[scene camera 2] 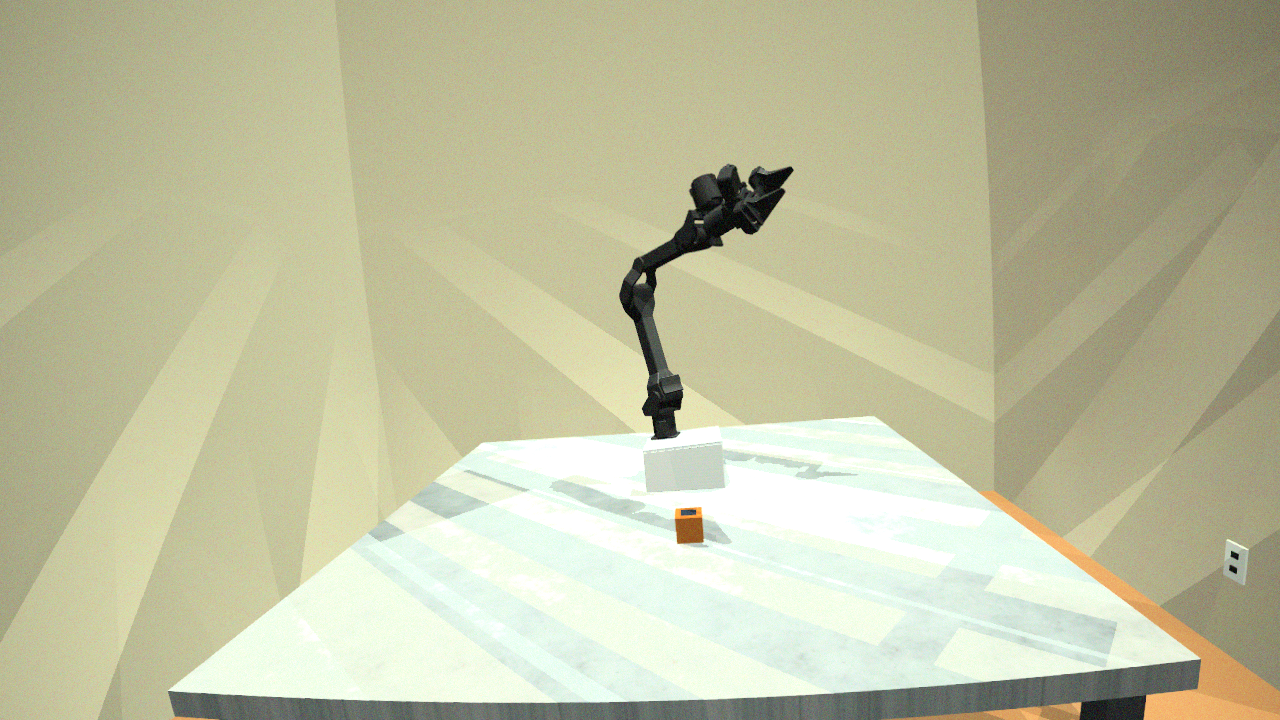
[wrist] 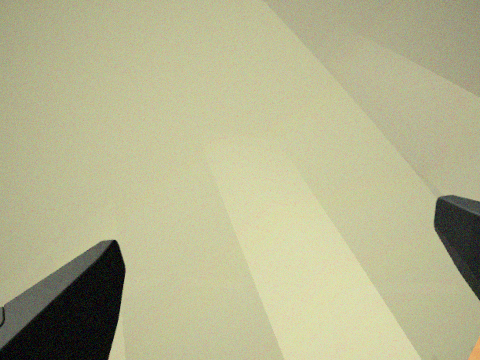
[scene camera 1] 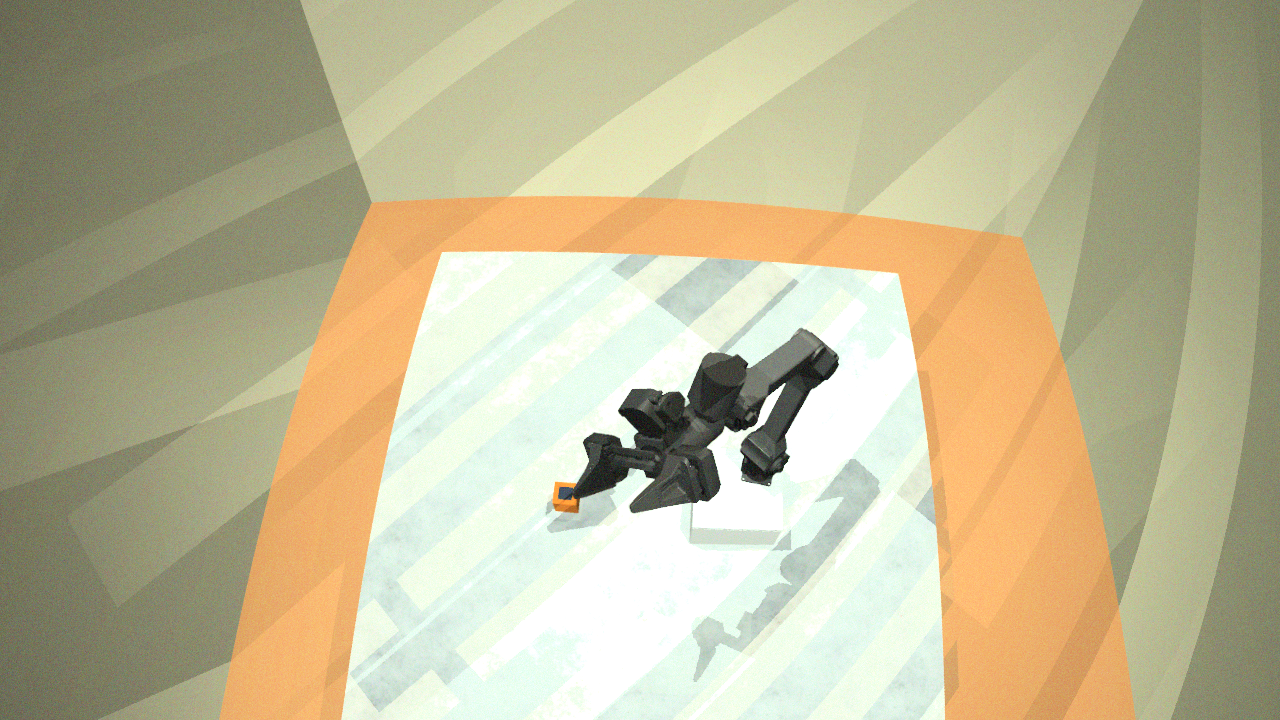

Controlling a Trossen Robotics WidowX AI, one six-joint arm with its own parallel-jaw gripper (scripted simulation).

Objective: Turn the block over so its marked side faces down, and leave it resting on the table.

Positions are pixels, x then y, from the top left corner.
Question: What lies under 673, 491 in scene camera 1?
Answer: The gripper.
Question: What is the gripper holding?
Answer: Nothing.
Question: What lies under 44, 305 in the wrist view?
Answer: The gripper.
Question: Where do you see an orange block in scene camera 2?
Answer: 689, 529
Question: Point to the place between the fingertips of the gripper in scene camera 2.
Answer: At 788, 178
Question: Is the gripper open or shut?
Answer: Open.
